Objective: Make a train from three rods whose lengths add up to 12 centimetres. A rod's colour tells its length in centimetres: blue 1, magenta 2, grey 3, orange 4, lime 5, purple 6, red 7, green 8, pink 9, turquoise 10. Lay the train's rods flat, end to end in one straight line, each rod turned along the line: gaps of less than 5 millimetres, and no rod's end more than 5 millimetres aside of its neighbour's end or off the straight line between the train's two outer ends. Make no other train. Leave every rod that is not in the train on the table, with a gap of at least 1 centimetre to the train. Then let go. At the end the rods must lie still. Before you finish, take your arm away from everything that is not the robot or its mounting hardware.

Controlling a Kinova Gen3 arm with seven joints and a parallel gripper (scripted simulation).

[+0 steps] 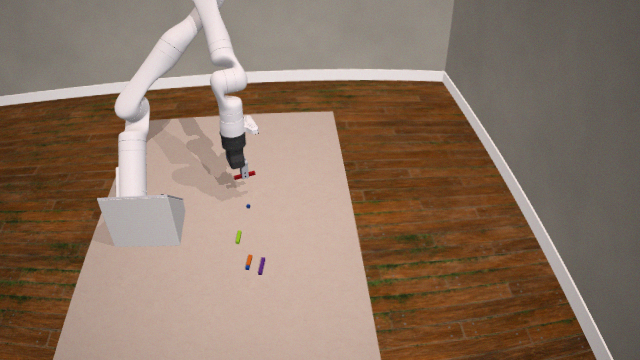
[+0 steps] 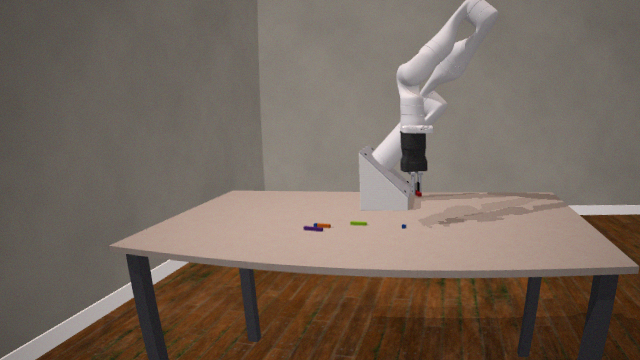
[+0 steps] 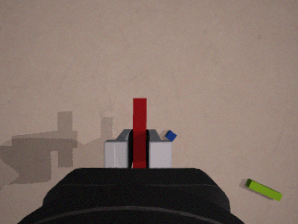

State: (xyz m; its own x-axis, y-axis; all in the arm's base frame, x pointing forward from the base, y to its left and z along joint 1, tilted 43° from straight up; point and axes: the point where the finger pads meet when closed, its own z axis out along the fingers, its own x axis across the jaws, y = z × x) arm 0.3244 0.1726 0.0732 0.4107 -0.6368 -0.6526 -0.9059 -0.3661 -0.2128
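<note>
My gripper is now 28 cm to the left of the orange rod, 11 cm above it and 4 cm short of it. From my hand the other things lie so: purple rod (30 cm to the right, 11 cm below, 8 cm ahead); then lime rod (18 cm to the right, 11 cm below, 1 cm behind); then red rod (1 cm below).
</note>
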